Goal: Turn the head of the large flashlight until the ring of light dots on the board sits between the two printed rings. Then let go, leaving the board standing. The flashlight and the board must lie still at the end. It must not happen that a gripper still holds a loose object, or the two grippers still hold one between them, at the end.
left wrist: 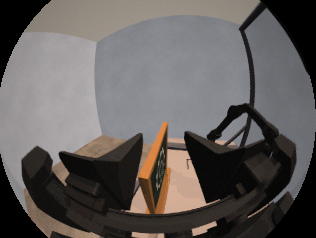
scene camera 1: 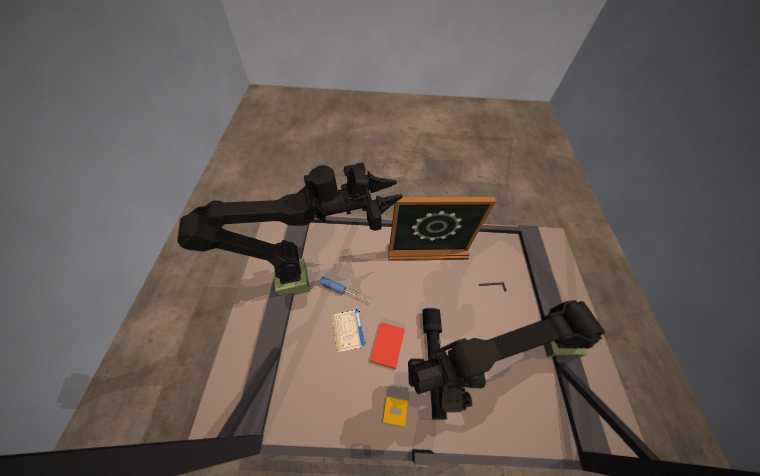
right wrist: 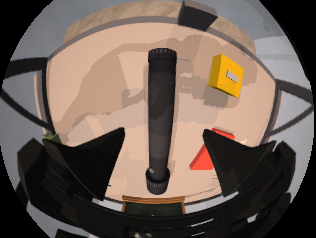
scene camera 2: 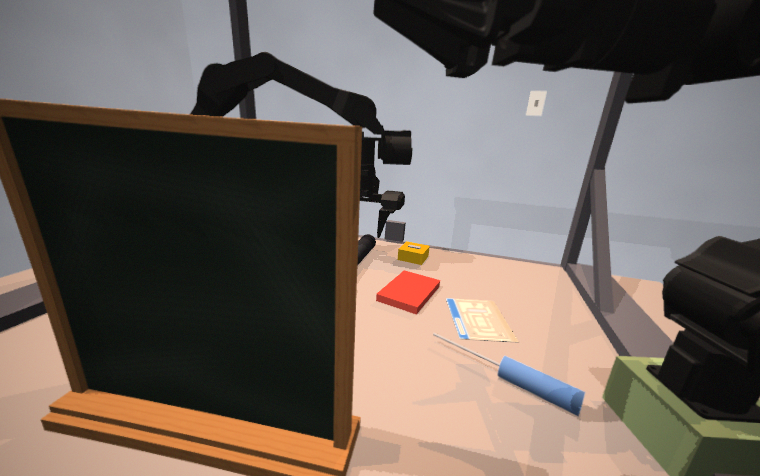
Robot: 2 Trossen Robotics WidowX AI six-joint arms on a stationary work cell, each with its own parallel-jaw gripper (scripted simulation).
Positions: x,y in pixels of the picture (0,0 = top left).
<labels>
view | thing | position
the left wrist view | left gripper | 163,136
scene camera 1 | left gripper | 399,188
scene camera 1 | right gripper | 438,377
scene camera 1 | red block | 386,350
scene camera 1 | printed card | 348,331
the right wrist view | right gripper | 165,132
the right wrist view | yellow block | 226,76
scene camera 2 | right gripper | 358,234
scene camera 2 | red block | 408,291
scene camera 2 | printed card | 474,319
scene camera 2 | blue screwdriver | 563,395
</labels>
